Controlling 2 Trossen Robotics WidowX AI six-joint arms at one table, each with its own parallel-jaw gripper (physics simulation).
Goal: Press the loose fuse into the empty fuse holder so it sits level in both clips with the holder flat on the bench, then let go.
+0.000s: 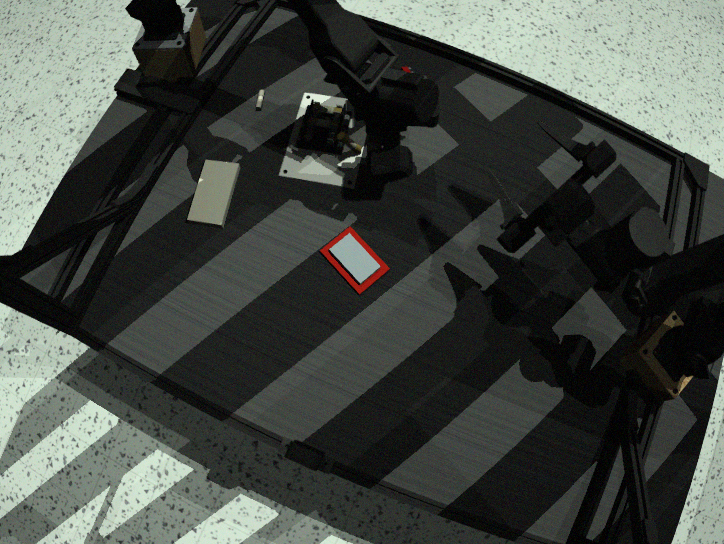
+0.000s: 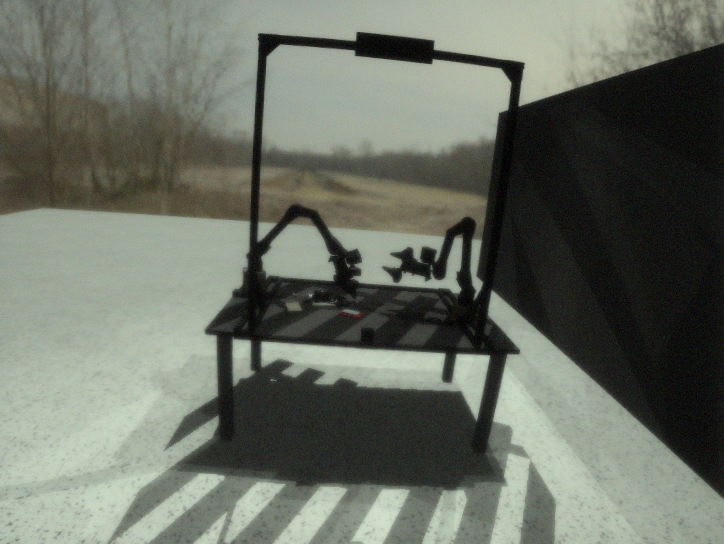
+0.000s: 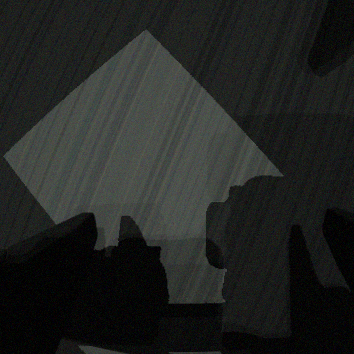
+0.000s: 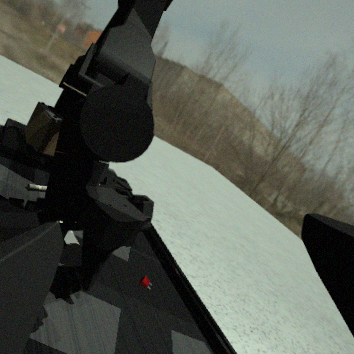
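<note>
The black fuse holder stands on a white base plate at the back of the bench, partly in shadow. The loose fuse, a small pale cylinder, lies on the bench to the left of the plate, apart from the holder. My left gripper is open and empty, pointing down just beside the plate's right edge. My right gripper is open and empty. It hangs in the air over the right half of the bench, far from the fuse.
A beige block lies at the left. A grey card in a red frame lies mid-bench. A small red piece sits near the back edge. A small black block sits at the front edge.
</note>
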